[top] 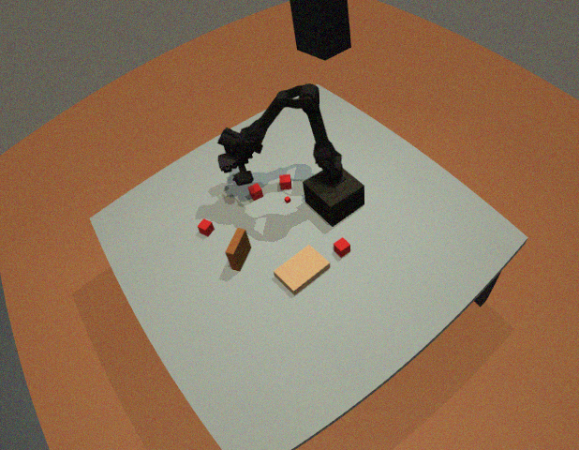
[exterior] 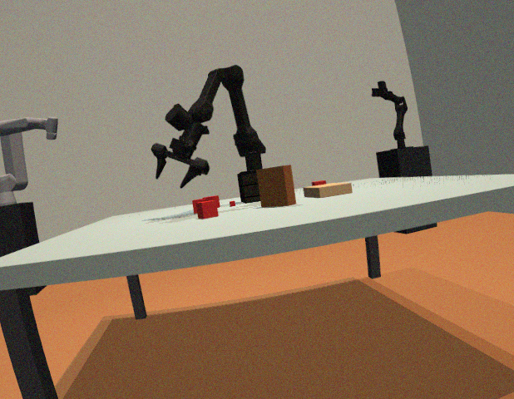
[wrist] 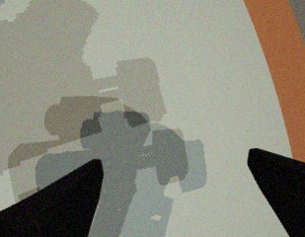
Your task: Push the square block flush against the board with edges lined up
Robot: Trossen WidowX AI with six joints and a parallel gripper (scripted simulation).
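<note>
The square block lies 190 mm ahead of my gripper tip, 270 mm to the left of it and 50 mm below it. The rest, counted from my gripper tip: small red ball (90 mm behind, 200 mm to the left, 100 mm below); light tan board (90 mm ahead, 460 mm to the left, 90 mm below).
</note>
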